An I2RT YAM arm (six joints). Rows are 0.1 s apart.
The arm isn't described. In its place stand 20 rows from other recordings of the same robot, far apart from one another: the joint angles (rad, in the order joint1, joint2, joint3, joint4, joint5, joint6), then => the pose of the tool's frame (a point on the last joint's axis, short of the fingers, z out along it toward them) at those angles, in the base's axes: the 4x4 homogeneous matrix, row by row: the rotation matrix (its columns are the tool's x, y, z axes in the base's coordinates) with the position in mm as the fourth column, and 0 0 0 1 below.
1.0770 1.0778 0.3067 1.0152 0.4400 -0.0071 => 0.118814, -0.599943, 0.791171, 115.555; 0.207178, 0.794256, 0.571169, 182.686; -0.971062, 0.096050, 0.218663, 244.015; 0, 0, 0, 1
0.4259 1.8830 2.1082 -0.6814 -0.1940 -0.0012 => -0.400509, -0.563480, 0.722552, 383.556; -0.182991, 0.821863, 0.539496, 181.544; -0.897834, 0.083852, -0.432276, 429.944; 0, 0, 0, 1
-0.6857 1.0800 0.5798 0.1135 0.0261 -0.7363 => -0.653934, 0.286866, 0.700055, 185.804; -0.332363, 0.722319, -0.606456, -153.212; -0.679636, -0.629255, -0.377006, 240.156; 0, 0, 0, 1
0.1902 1.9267 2.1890 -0.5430 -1.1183 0.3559 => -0.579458, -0.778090, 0.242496, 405.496; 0.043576, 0.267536, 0.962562, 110.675; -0.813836, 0.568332, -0.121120, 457.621; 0, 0, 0, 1
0.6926 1.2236 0.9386 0.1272 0.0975 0.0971 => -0.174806, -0.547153, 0.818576, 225.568; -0.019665, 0.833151, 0.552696, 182.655; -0.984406, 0.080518, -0.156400, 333.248; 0, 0, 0, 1
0.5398 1.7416 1.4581 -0.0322 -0.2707 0.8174 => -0.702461, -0.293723, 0.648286, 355.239; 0.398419, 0.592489, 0.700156, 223.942; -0.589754, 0.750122, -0.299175, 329.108; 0, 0, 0, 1
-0.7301 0.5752 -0.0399 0.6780 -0.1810 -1.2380 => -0.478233, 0.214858, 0.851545, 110.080; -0.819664, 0.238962, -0.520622, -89.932; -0.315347, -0.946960, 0.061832, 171.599; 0, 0, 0, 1
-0.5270 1.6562 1.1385 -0.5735 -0.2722 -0.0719 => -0.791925, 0.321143, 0.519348, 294.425; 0.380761, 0.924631, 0.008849, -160.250; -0.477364, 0.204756, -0.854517, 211.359; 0, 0, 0, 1
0.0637 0.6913 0.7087 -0.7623 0.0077 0.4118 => -0.643185, 0.217628, 0.734133, 140.831; 0.360035, 0.932119, 0.039112, 8.709; -0.675787, 0.289470, -0.677878, 271.769; 0, 0, 0, 1
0.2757 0.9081 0.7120 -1.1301 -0.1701 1.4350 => -0.431294, 0.883338, 0.183575, 129.211; 0.892804, 0.388562, 0.227859, 42.818; 0.129946, 0.262170, -0.956233, 226.896; 0, 0, 0, 1
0.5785 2.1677 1.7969 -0.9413 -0.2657 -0.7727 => -0.172018, -0.983071, 0.063105, 368.484; -0.916808, 0.183200, 0.354824, 251.795; -0.360378, 0.003181, -0.932801, 194.249; 0, 0, 0, 1
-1.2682 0.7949 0.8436 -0.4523 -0.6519 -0.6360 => -0.446113, 0.407174, 0.796989, 71.567; -0.155475, 0.841716, -0.517051, -156.769; -0.881369, -0.354575, -0.312195, 333.622; 0, 0, 0, 1
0.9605 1.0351 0.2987 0.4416 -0.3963 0.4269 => -0.552227, -0.811857, 0.189559, 108.685; -0.123149, 0.304314, 0.944578, 179.385; -0.824548, 0.498278, -0.268030, 189.382; 0, 0, 0, 1
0.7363 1.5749 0.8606 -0.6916 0.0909 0.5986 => -0.974447, -0.131517, 0.182086, 197.387; -0.125825, 0.991141, 0.042520, 174.537; -0.186065, 0.018522, -0.982363, 154.368; 0, 0, 0, 1
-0.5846 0.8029 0.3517 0.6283 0.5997 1.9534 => 0.797585, -0.479345, 0.366178, 143.216; 0.390508, -0.052351, -0.919110, -118.869; 0.459741, 0.876064, 0.145434, 268.795; 0, 0, 0, 1
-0.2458 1.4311 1.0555 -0.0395 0.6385 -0.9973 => -0.820717, 0.064450, 0.567688, 312.050; -0.489526, 0.433013, -0.756878, -100.160; -0.294597, -0.899081, -0.323831, 299.503; 0, 0, 0, 1
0.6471 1.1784 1.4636 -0.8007 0.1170 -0.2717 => -0.239940, -0.604283, 0.759784, 187.931; -0.515380, 0.742538, 0.427809, 136.800; -0.822686, -0.288929, -0.489600, 430.033; 0, 0, 0, 1
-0.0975 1.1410 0.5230 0.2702 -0.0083 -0.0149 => -0.340509, 0.084512, 0.936436, 246.333; 0.018335, 0.996360, -0.083253, -23.797; -0.940063, -0.011179, -0.340819, 223.085; 0, 0, 0, 1
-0.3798 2.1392 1.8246 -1.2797 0.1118 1.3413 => 0.145172, 0.987395, -0.063052, 380.313; 0.984003, -0.150737, -0.094958, -156.090; -0.103266, -0.048258, -0.993482, 207.886; 0, 0, 0, 1
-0.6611 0.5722 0.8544 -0.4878 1.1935 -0.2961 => -0.429740, 0.856417, -0.286134, 60.136; 0.198090, -0.219749, -0.955233, -88.707; -0.880956, -0.467182, -0.075212, 364.519; 0, 0, 0, 1
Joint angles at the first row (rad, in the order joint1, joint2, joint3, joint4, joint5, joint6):
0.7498 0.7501 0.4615 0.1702 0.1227 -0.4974
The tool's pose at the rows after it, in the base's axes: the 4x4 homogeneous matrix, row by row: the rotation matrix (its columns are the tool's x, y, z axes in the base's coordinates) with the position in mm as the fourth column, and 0 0 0 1 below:
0.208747, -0.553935, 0.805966, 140.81; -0.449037, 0.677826, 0.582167, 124.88; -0.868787, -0.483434, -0.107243, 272.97; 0, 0, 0, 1
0.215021, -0.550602, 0.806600, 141.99; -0.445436, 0.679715, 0.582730, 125.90; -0.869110, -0.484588, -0.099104, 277.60; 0, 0, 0, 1
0.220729, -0.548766, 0.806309, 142.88; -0.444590, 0.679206, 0.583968, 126.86; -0.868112, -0.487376, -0.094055, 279.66; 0, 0, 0, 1
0.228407, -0.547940, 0.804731, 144.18; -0.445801, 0.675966, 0.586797, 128.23; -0.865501, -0.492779, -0.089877, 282.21; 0, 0, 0, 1
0.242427, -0.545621, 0.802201, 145.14; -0.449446, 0.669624, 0.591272, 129.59; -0.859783, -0.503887, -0.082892, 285.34; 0, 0, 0, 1
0.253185, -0.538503, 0.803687, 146.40; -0.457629, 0.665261, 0.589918, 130.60; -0.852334, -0.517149, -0.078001, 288.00; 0, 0, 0, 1
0.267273, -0.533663, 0.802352, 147.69; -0.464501, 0.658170, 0.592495, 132.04; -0.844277, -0.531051, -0.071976, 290.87; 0, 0, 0, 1
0.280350, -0.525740, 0.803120, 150.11; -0.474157, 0.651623, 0.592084, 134.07; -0.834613, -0.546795, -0.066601, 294.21; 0, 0, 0, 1
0.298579, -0.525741, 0.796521, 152.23; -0.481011, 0.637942, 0.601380, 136.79; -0.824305, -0.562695, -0.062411, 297.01; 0, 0, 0, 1
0.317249, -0.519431, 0.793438, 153.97; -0.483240, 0.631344, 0.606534, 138.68; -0.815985, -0.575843, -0.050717, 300.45; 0, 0, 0, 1
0.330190, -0.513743, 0.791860, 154.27; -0.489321, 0.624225, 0.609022, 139.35; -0.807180, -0.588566, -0.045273, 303.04; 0, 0, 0, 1
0.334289, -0.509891, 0.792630, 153.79; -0.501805, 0.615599, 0.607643, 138.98; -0.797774, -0.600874, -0.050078, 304.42; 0, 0, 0, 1
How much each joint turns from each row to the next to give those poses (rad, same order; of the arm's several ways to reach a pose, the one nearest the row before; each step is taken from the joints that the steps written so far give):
-0.0012 0.0030 0.0147 -0.0015 -0.0004 0.0029
-0.0004 0.0077 0.0166 -0.0007 -0.0003 -0.0019
0.0004 0.0068 0.0076 0.0043 -0.0007 -0.0037
0.0001 0.0099 0.0108 0.0034 -0.0032 -0.0068
0.0010 0.0082 0.0114 0.0038 -0.0040 -0.0137
-0.0003 0.0083 0.0107 0.0026 0.0017 -0.0157
0.0005 0.0098 0.0113 0.0046 -0.0023 -0.0169
-0.0008 0.0163 0.0155 0.0062 0.0000 -0.0192
0.0008 0.0172 0.0143 0.0072 -0.0105 -0.0201
-0.0001 0.0125 0.0123 0.0120 -0.0060 -0.0171
0.0011 0.0031 0.0089 -0.0003 -0.0018 -0.0161
0.0007 -0.0031 0.0066 -0.0145 0.0022 -0.0149

